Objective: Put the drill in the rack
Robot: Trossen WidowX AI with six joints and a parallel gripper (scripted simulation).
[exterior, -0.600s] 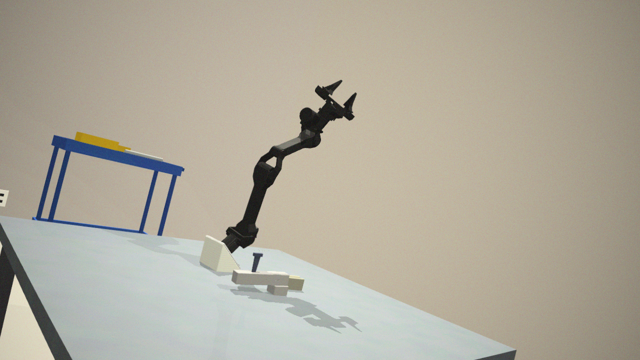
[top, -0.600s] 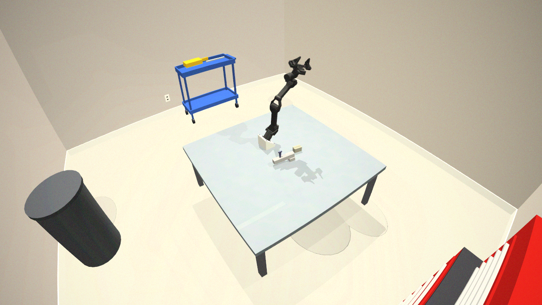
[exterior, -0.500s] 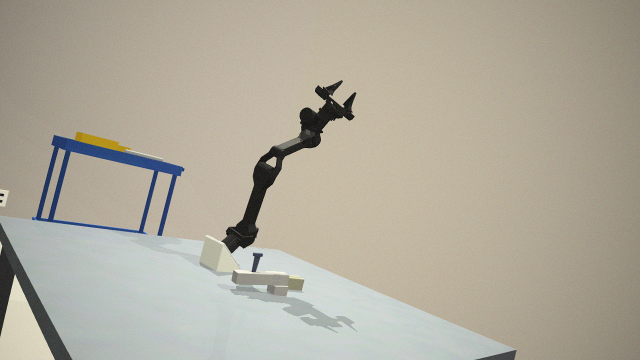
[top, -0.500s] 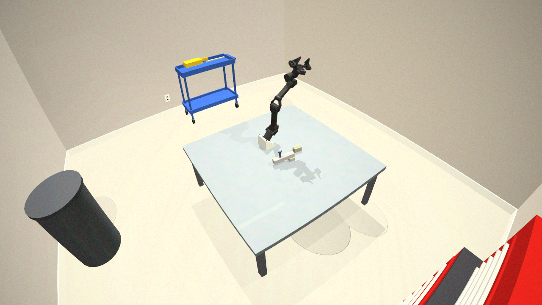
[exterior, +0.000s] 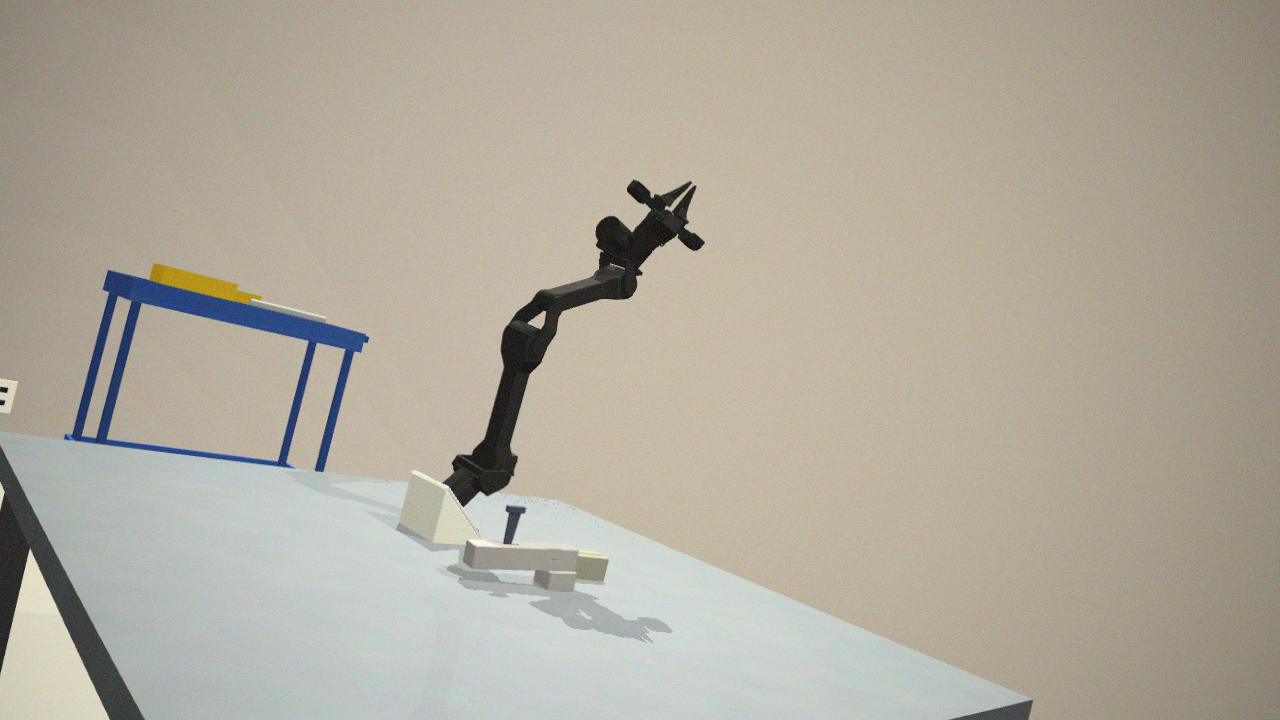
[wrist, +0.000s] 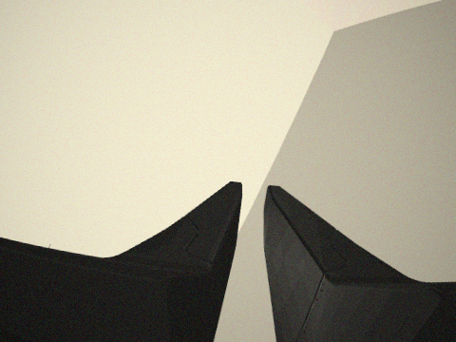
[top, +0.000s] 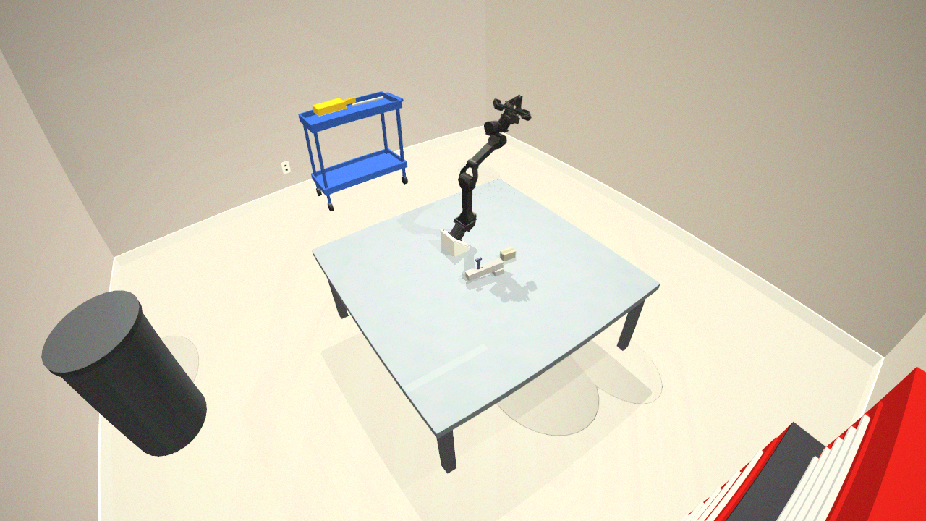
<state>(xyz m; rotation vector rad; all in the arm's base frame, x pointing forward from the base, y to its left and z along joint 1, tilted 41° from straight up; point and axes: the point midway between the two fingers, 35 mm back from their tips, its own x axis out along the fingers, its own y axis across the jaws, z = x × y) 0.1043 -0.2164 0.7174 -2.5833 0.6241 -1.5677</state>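
My gripper tip is 69 cm above the dark blue key, 36 cm to the left of it and 18 cm short of it. Also, from my gripper tip: drill: 73 cm below, 31 cm to the right, 19 cm ahead; rack: 75 cm below, 15 cm to the right, 13 cm ahead.
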